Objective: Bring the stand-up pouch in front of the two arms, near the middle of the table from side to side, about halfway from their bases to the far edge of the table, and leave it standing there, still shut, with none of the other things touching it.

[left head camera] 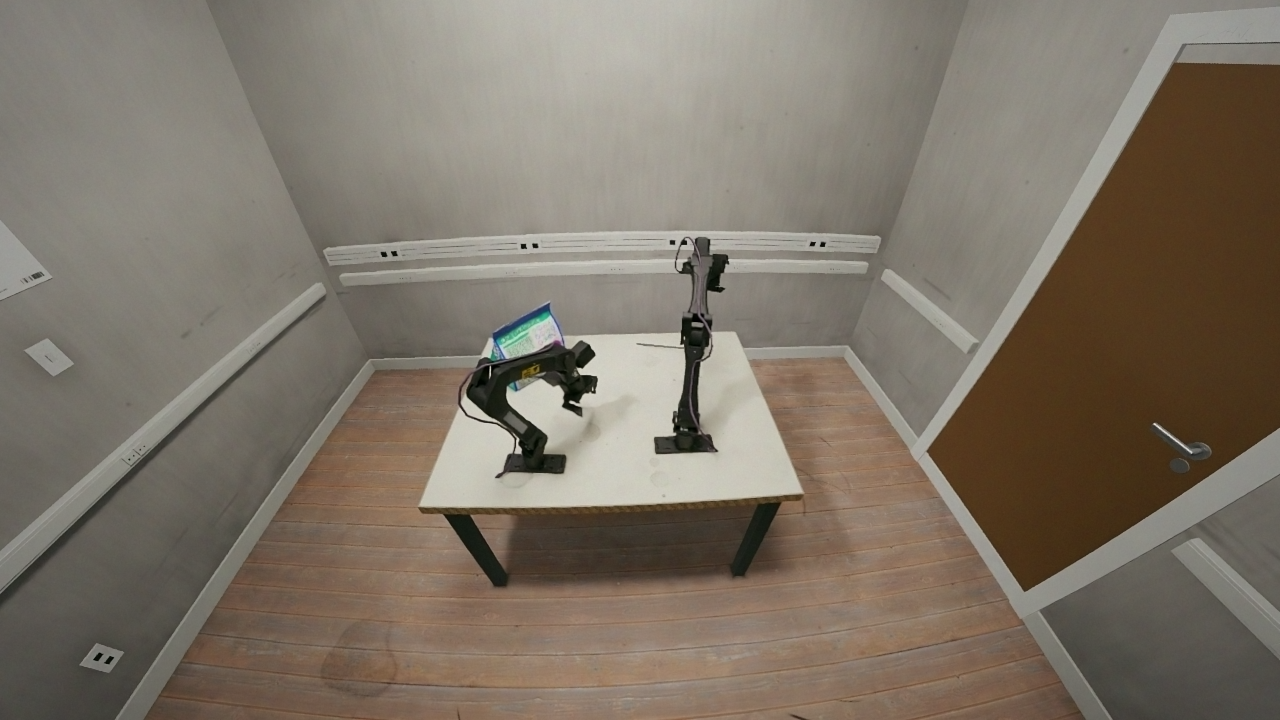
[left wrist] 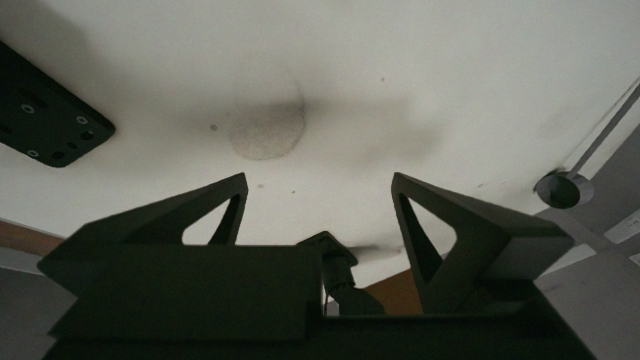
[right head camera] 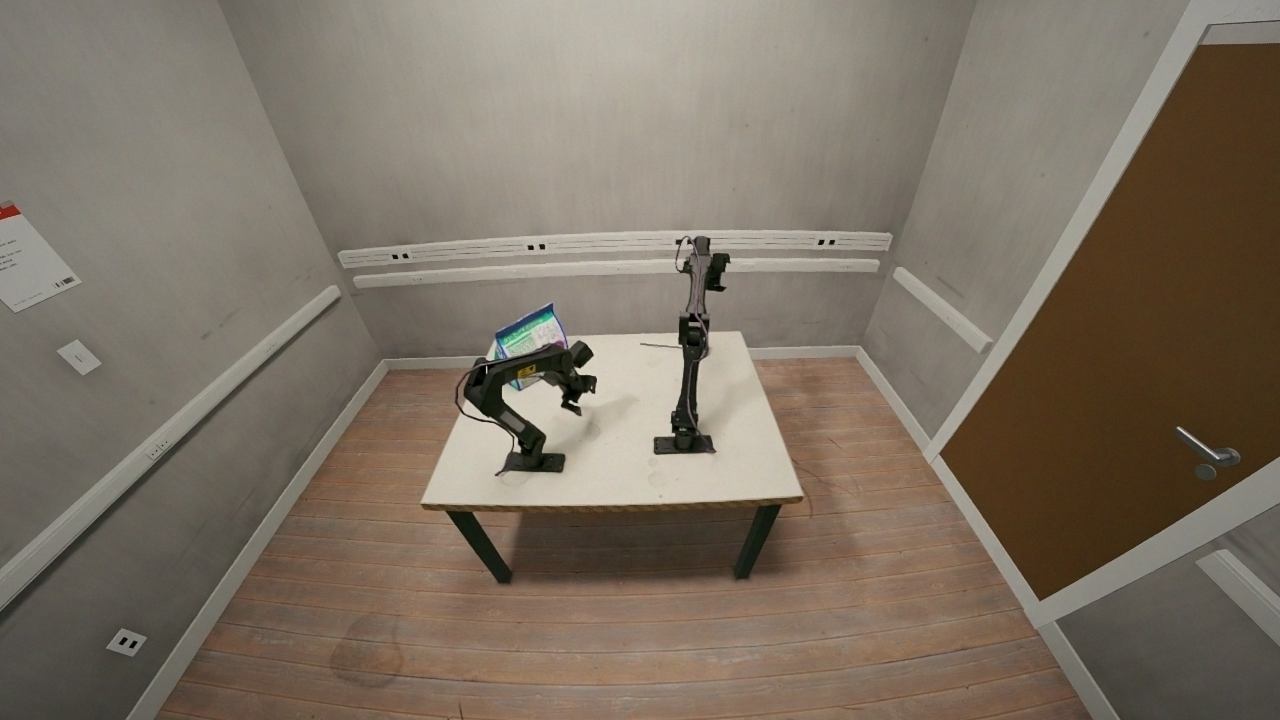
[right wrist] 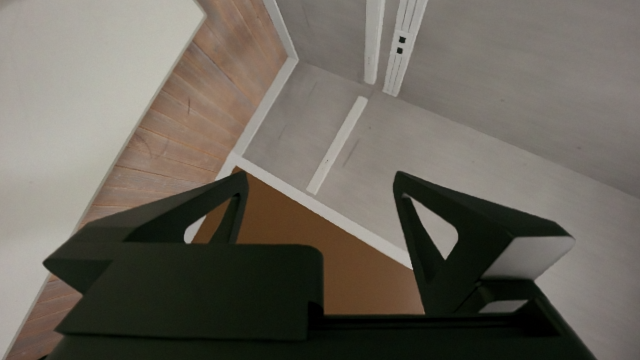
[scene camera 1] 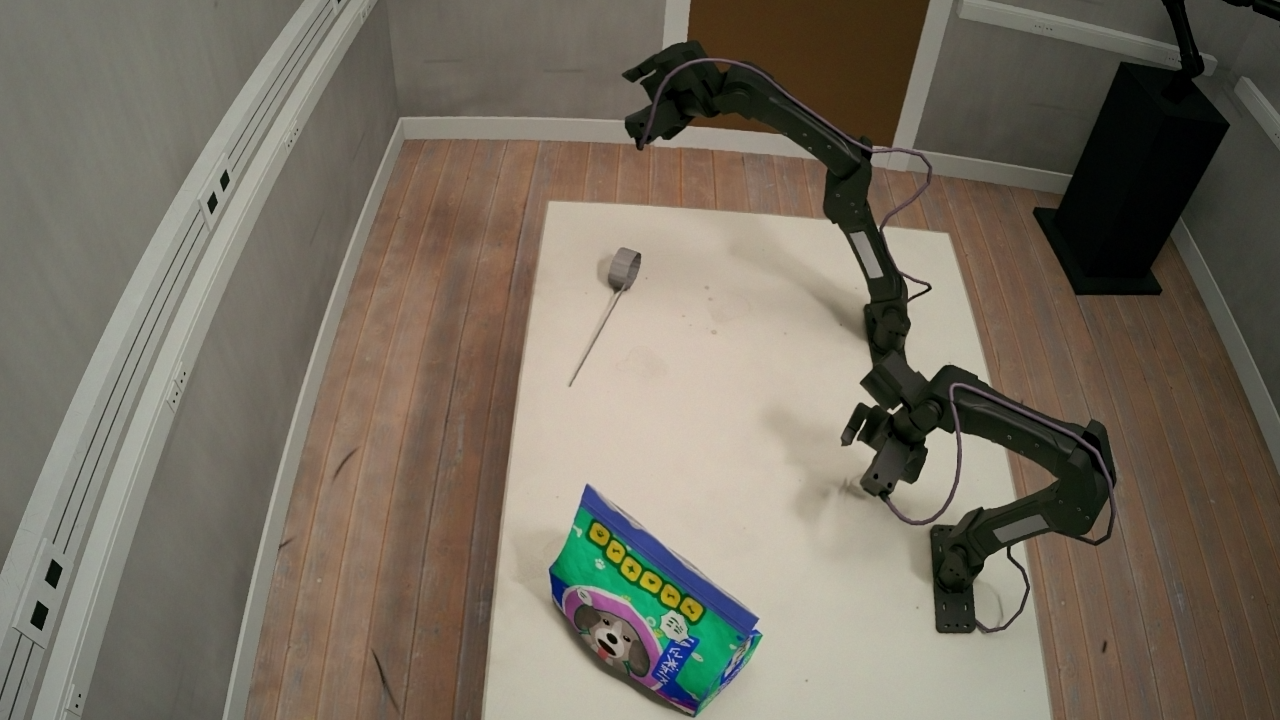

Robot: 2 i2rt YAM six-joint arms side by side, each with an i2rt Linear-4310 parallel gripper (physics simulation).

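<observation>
The stand-up pouch, green and blue with a dog picture, stands shut near the table's far left corner in the head views, at the bottom in scene camera 1. My left arm hides part of it in the head views. It does not show in either wrist view. My left gripper is open and empty above the table, apart from the pouch. My right gripper is open and empty, raised high.
A grey cup with a long thin handle lies near the far edge of the table, apart from the pouch. In the head views, my right arm hides part of it. A black pedestal stands beyond the table.
</observation>
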